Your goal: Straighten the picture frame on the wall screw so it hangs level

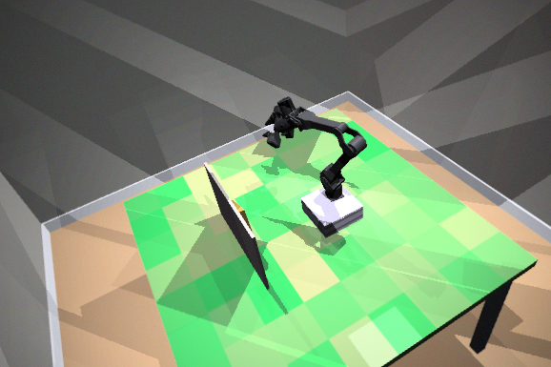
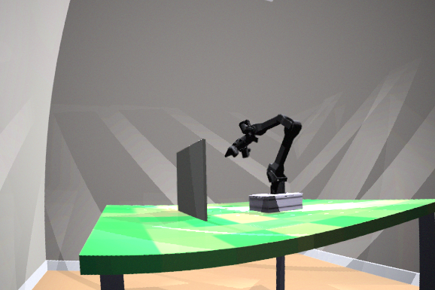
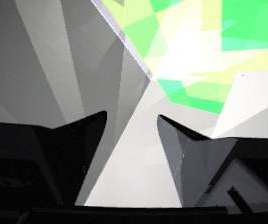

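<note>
My gripper tip is 32 cm to the right of the picture frame, 25 cm short of it and 15 cm above it. From my gripper tip the other things lie so: wall panel (32 cm to the left, 26 cm ahead, 15 cm below).
</note>
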